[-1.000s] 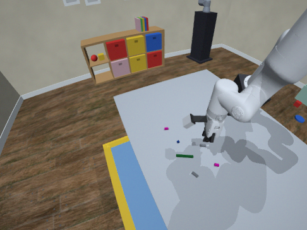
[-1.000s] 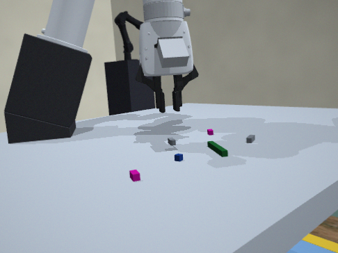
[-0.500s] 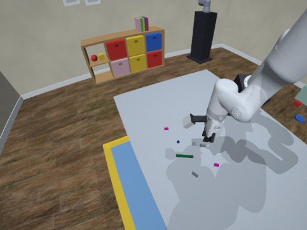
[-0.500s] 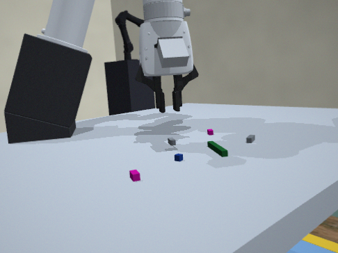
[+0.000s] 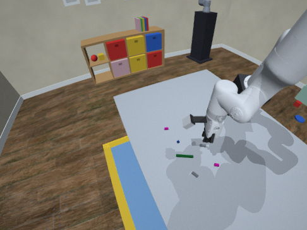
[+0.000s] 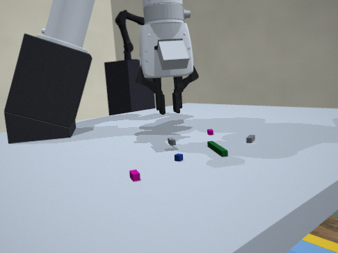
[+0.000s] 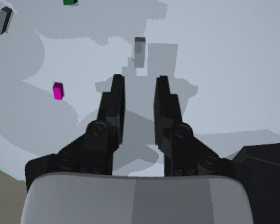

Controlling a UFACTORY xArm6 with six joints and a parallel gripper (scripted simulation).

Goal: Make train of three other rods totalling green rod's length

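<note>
The green rod is 110 mm ahead of my hand, 80 mm below it and 10 mm to the right of it. Also, from my hand: blue rod: 90 mm to the right, 90 mm ahead, 80 mm below.
</note>
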